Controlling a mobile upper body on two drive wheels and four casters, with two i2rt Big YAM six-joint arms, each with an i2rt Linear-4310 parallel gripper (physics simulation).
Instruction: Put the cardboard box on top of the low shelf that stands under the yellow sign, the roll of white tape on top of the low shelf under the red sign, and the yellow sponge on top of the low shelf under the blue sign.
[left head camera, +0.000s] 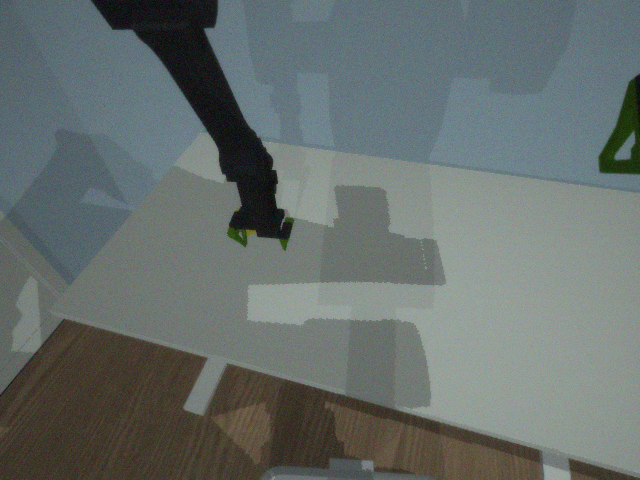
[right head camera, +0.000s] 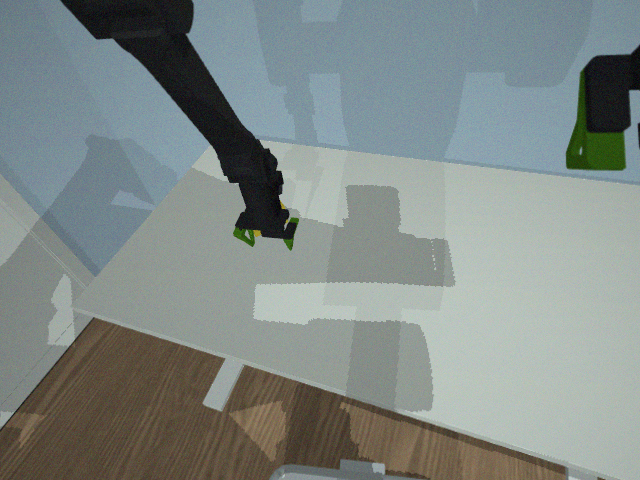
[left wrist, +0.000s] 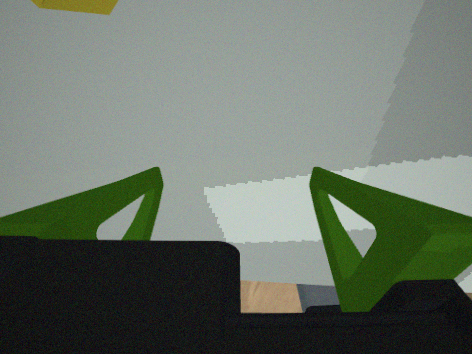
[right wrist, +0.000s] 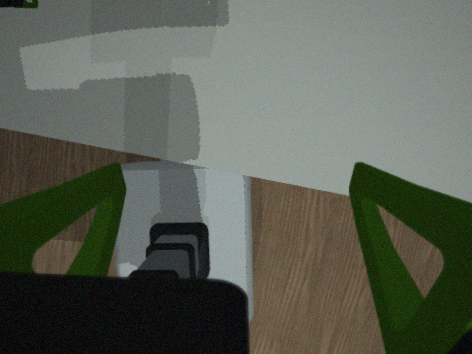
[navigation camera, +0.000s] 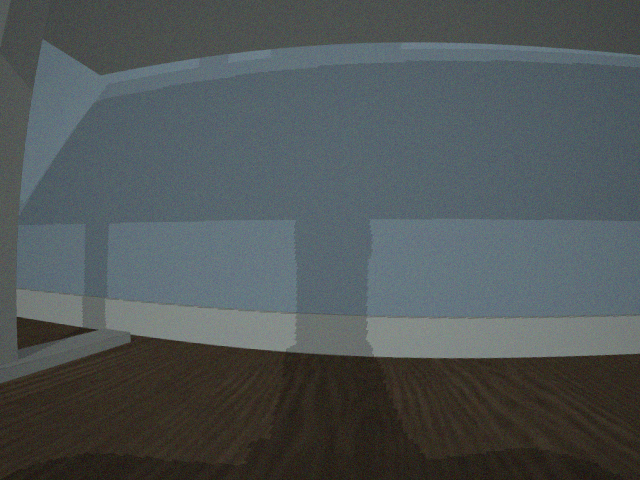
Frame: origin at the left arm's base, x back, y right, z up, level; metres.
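Where they show: left gripper, between the fingertips: (left head camera: 265, 246) (right head camera: 272, 246) (left wrist: 236, 175) (right wrist: 15, 5); right gripper, between the fingertips: (right head camera: 637, 161) (right wrist: 237, 175).
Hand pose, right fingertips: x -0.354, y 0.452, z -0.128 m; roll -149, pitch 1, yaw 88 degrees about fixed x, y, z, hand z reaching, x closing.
After its pixels a point has its place.
The yellow sponge (left head camera: 250, 233) @(x -0.774, y -0.062, z -0.685 m) (right head camera: 257, 233) @(x -0.769, y -0.068, z -0.679 m) (left wrist: 77, 5) @(x -0.767, y -0.071, z -0.652 m) lies on the white table (left head camera: 516, 320) @(x -0.538, y 0.573, z -0.690 m) (right head camera: 516, 320) @(x -0.545, y 0.551, z -0.690 m) (left wrist: 250, 75) @(x -0.718, y 0.020, z -0.690 m). My left gripper and arm hide most of it in the head views, and its near end shows at the upper left edge of the left wrist view. My left gripper (left head camera: 265, 246) @(x -0.673, y 0.005, z -0.619 m) (right head camera: 272, 246) @(x -0.673, y 0.005, z -0.619 m) (left wrist: 236, 175) @(x -0.673, y 0.005, z -0.619 m) is open and empty over the table beside the sponge. My right gripper (right wrist: 237, 175) @(x -0.354, y 0.452, z -0.128 m) is open and empty near the table's front edge; part of it shows at the right edge of both head views. The box, tape, shelves and signs do not show.
A blue wall (left head camera: 289, 46) @(x -1.239, y 0.021, z -0.387 m) (right head camera: 289, 46) @(x -1.247, y -0.013, z -0.386 m) (navigation camera: 330, 155) @(x -1.172, y 0.297, z -0.971 m) stands behind the table. A pale panel-like surface (left head camera: 15, 325) @(x -0.756, y -1.080, z -1.226 m) (right head camera: 25, 330) @(x -0.677, y -1.100, z -1.168 m) is at the left of the head views. A table foot (navigation camera: 67, 348) stands on the wooden floor (left head camera: 103, 382) @(x -0.619, y -0.751, z -1.410 m) (navigation camera: 180, 403) @(x -0.848, y 0.062, z -1.410 m).
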